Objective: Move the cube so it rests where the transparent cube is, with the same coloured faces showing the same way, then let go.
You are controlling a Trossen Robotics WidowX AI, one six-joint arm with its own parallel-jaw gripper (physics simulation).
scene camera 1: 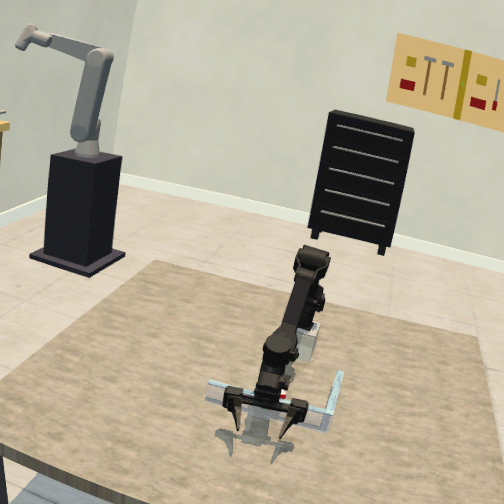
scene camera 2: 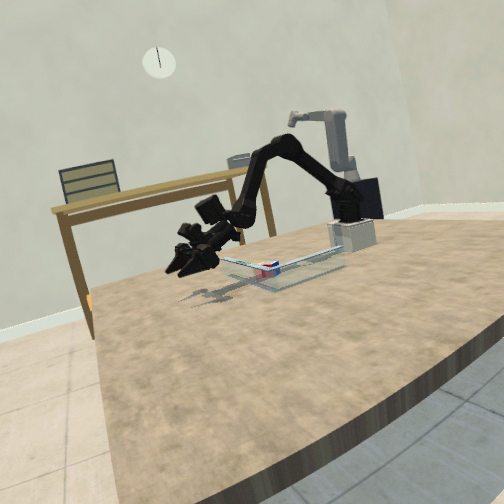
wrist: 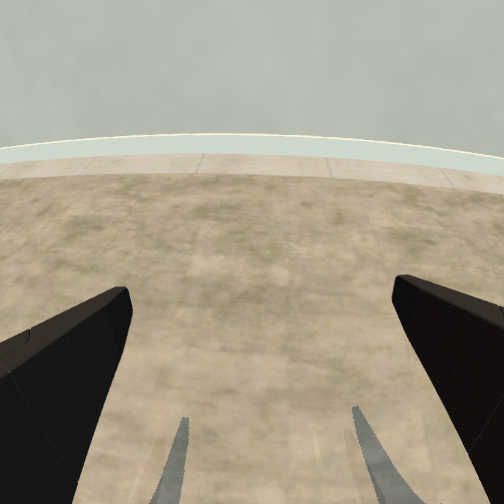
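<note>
My gripper (scene camera 1: 262,424) is open and empty, held a little above the table near its front edge; it also shows in scene camera 2 (scene camera 2: 186,264). The small cube (scene camera 2: 267,268), with red, white and blue faces, sits on the table behind the gripper, inside a pale transparent frame (scene camera 2: 285,266). In scene camera 1 only a red bit of the cube (scene camera 1: 285,400) shows behind the wrist. The wrist view shows both dark fingers (wrist: 255,400) spread apart over bare table, with no cube in it. I cannot pick out the transparent target cube.
The arm's base (scene camera 1: 308,335) stands mid-table. A second grey arm on a black pedestal (scene camera 1: 80,205) stands at the back left, a black drawer unit (scene camera 1: 360,182) by the far wall. A wooden table (scene camera 2: 150,200) stands behind in scene camera 2.
</note>
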